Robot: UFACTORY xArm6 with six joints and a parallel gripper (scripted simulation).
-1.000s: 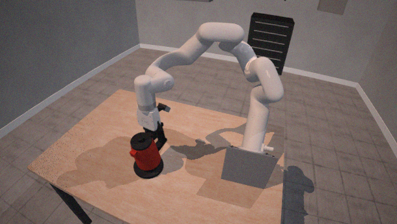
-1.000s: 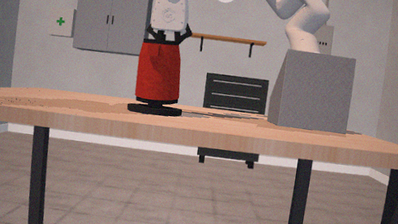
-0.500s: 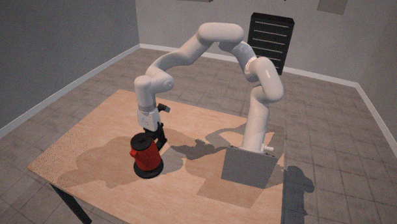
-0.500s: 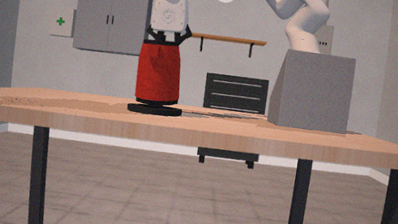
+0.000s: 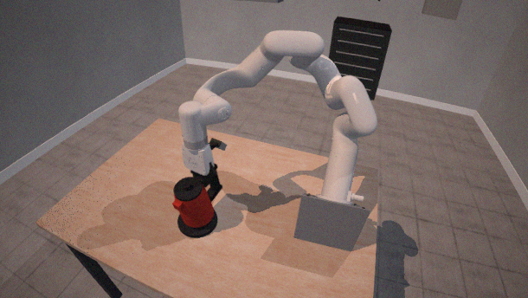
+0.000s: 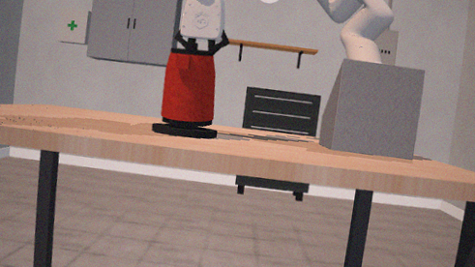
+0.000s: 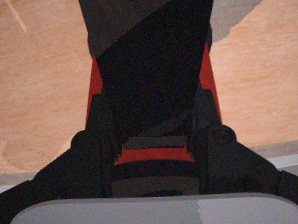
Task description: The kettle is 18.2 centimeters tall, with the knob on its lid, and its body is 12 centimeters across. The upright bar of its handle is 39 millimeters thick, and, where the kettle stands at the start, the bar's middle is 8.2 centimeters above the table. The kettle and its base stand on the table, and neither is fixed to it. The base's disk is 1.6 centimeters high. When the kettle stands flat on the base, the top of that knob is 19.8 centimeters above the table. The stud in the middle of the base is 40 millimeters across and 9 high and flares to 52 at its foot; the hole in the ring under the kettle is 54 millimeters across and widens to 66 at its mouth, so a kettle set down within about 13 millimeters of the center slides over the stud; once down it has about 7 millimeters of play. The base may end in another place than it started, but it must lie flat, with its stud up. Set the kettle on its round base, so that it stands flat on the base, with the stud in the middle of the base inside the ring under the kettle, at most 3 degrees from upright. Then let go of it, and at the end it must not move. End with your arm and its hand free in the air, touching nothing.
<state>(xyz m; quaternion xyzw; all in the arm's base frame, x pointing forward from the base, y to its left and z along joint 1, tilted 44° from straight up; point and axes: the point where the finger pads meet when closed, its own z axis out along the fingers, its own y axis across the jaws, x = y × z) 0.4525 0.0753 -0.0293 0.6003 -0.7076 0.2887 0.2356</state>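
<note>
My hand is 5 cm above the red kettle and 3 cm to the right of it. Also, from my hand: black round base 16 cm below, 6 cm to the left, 1 cm ahead.
</note>
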